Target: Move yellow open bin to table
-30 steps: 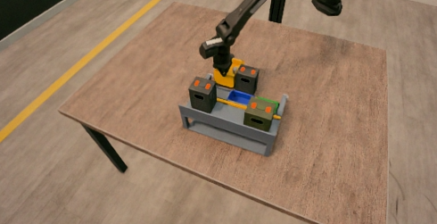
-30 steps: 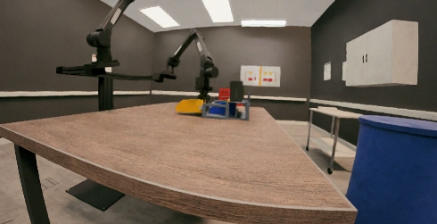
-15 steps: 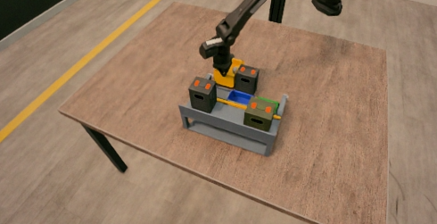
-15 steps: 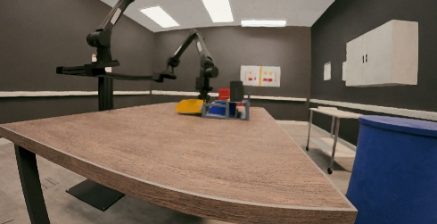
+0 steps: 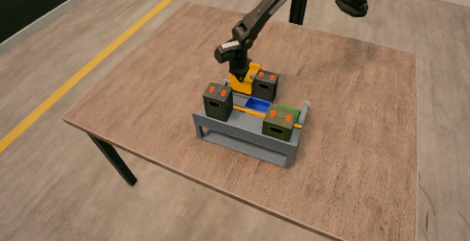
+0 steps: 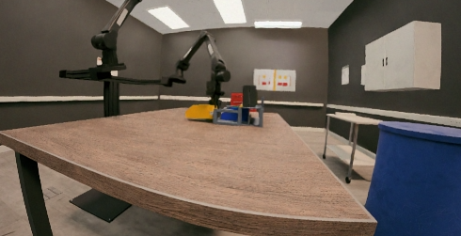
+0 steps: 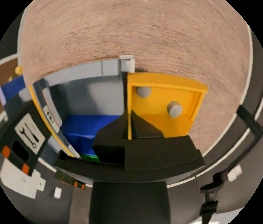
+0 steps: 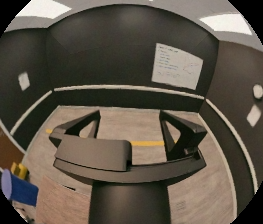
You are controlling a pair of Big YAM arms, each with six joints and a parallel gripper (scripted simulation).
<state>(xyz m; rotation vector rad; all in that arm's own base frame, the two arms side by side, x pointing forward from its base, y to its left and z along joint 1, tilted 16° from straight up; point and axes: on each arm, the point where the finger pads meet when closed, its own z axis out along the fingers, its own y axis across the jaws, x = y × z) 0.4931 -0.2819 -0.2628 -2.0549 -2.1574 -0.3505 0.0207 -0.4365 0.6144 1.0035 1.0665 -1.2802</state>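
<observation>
My left hand is 8 cm past the yellow open bin, 3 cm above it and 1 cm to the left of it. From my left hand the other things lie so: grey shelf 13 cm ahead, 12 cm to the left, 2 cm below; then dark lidded bin 10 cm to the left, 4 cm behind, 3 cm below.
</observation>
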